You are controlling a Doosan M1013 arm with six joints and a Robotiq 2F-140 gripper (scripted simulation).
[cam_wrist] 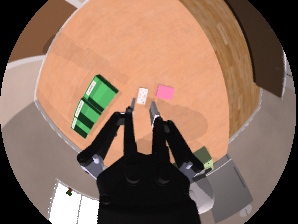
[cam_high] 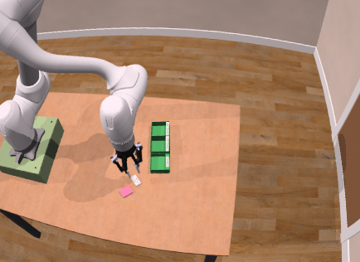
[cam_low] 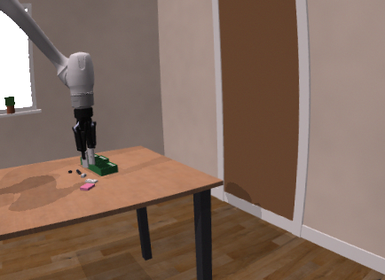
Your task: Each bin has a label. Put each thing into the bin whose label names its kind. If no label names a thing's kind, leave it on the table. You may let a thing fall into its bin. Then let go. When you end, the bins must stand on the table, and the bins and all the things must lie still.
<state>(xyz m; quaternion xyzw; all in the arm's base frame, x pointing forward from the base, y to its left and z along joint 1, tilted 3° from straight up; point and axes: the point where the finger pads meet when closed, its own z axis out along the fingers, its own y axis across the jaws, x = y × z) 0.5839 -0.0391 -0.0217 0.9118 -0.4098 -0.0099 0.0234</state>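
The white thing is 100 mm below my hand. Round my hand: black bar 20 mm behind, 150 mm to the left, 90 mm below; then pink block 30 mm behind, 60 mm to the right, 100 mm below; then small white piece 10 mm behind, 90 mm to the left, 90 mm below.
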